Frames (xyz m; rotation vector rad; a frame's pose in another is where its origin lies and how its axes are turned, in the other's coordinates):
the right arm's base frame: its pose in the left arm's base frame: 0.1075 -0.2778 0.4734 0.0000 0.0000 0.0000
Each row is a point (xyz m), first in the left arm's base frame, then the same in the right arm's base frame.
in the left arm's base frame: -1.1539 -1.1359 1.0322
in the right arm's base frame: -1.2614 -0.8581 0.5588
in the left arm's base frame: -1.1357 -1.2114 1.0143
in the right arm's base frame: -1.2432 -0.9336 0.5409
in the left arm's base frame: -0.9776 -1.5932 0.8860
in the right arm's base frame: -1.0851 -1.3154 0.4126
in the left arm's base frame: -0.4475 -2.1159 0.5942
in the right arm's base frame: -0.5550 -1.8381 0.1208
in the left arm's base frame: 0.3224 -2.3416 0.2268
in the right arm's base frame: 0.2149 -2.0638 -0.2466
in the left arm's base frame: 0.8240 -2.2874 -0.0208
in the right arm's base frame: 0.7165 -2.0096 -0.4942
